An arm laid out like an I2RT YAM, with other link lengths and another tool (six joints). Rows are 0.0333 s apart.
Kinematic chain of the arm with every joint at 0, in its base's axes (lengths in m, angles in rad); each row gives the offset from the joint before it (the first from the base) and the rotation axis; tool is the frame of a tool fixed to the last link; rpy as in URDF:
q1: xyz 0 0 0.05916 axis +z
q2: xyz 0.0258 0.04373 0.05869 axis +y
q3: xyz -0.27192 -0.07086 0 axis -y
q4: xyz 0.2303 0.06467 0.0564 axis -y
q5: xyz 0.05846 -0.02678 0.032 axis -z
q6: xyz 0.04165 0 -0.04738 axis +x
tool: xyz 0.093 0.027 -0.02 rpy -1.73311 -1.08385 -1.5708
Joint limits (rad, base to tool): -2.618..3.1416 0..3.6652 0..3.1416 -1.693..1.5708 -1.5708..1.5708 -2.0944..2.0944
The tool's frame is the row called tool.
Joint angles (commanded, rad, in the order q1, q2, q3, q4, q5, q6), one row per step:
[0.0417, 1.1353, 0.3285, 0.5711, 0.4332, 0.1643]
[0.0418, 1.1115, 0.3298, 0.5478, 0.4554, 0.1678]
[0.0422, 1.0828, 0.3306, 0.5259, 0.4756, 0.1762]
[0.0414, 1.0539, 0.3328, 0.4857, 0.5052, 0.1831]
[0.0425, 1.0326, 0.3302, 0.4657, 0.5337, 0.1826]
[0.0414, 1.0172, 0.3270, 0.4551, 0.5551, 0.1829]
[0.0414, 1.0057, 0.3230, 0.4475, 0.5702, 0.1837]
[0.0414, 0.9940, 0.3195, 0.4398, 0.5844, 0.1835]
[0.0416, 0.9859, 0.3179, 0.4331, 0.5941, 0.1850]
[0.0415, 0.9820, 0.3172, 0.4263, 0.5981, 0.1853]
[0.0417, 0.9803, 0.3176, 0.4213, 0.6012, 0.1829]
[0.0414, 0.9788, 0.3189, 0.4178, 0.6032, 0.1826]
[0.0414, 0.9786, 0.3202, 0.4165, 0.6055, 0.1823]
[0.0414, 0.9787, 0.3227, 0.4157, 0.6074, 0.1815]
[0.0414, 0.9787, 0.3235, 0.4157, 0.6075, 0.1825]
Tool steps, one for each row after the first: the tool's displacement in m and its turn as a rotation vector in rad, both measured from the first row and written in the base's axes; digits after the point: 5 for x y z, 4 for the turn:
[-0.00306, -0.00304, 0.00284, -0.0020, -0.0034, -0.0222]
[-0.00636, -0.00565, 0.00709, 0.0013, -0.0146, -0.0432]
[-0.01122, -0.00993, 0.00859, -0.0001, -0.0088, -0.0742]
[-0.01526, -0.01356, 0.00965, -0.0074, -0.0078, -0.1007]
[-0.01826, -0.01679, 0.01059, -0.0121, -0.0099, -0.1227]
[-0.02073, -0.01885, 0.01070, -0.0150, -0.0105, -0.1375]
[-0.02314, -0.02079, 0.01098, -0.0185, -0.0111, -0.1512]
[-0.02474, -0.02203, 0.01129, -0.0195, -0.0118, -0.1608]
[-0.02574, -0.02261, 0.01082, -0.0206, -0.0084, -0.1648]
[-0.02630, -0.02301, 0.01049, -0.0238, -0.0045, -0.1671]
[-0.02652, -0.02336, 0.01076, -0.0246, -0.0037, -0.1692]
[-0.02652, -0.02365, 0.01111, -0.0254, -0.0038, -0.1714]
[-0.02624, -0.02389, 0.01192, -0.0264, -0.0051, -0.1731]
[-0.02610, -0.02389, 0.01226, -0.0254, -0.0063, -0.1734]

